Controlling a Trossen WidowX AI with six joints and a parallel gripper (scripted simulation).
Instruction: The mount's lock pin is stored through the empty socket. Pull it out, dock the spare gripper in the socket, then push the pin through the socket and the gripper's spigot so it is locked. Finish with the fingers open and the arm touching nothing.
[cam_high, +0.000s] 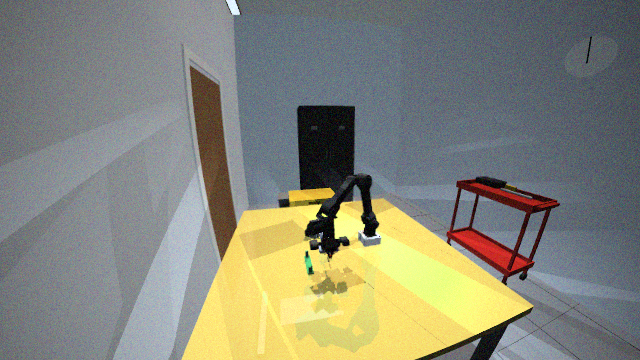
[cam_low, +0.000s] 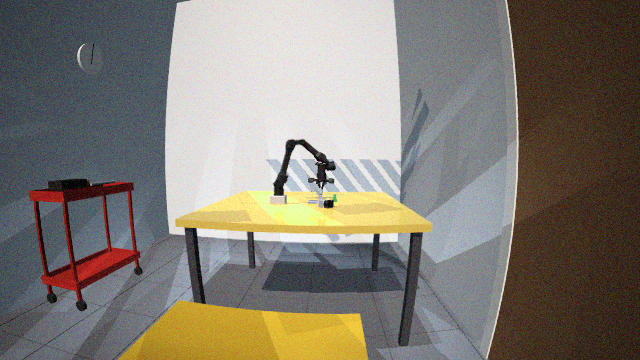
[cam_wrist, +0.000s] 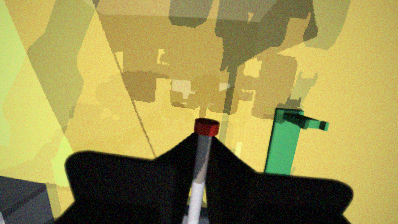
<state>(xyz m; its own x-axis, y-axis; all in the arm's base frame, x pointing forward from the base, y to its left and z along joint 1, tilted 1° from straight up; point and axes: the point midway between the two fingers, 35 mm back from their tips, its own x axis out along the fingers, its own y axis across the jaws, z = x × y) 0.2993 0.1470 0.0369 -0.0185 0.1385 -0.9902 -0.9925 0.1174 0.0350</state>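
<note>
Right now my gripper tip is 10 cm short of the green bracket, 5 cm to the left of it and 3 cm above it. From my gripper tip the other things lie so: spare gripper 1 cm ahead, 32 cm to the right, 4 cm below; mount 3 cm behind, 16 cm to the right, 1 cm below.
</note>
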